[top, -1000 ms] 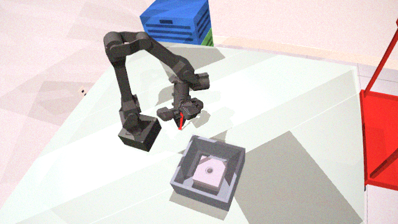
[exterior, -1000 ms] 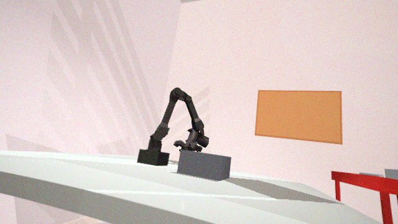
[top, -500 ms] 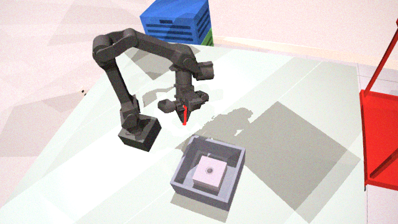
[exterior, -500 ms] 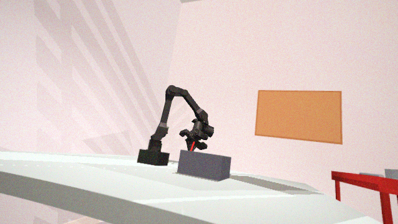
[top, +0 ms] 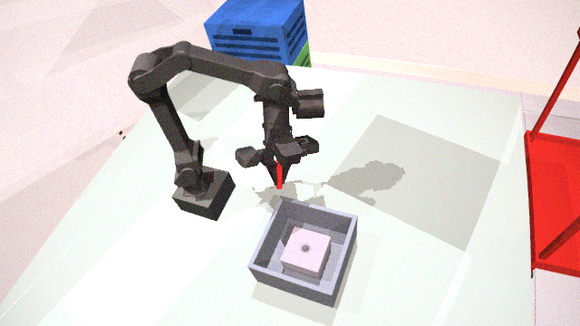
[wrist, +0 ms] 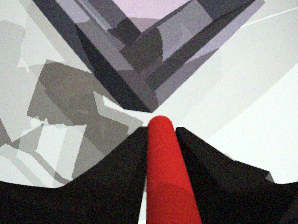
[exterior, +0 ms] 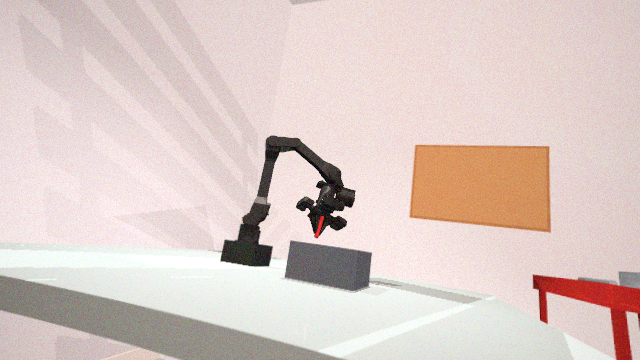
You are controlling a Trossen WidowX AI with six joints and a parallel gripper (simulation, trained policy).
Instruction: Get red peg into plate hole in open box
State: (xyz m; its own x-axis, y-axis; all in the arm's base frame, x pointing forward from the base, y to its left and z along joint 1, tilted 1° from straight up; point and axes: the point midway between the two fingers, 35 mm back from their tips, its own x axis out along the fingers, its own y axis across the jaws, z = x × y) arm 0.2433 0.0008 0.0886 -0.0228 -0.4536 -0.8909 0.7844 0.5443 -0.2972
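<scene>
My gripper tip is 12 cm to the left of the pale plate, 8 cm above it and 7 cm short of it. Also, from my gripper tip: grey box: 12 cm to the right, 10 cm below, 7 cm ahead; red peg: 3 cm above, 1 cm to the left.
</scene>
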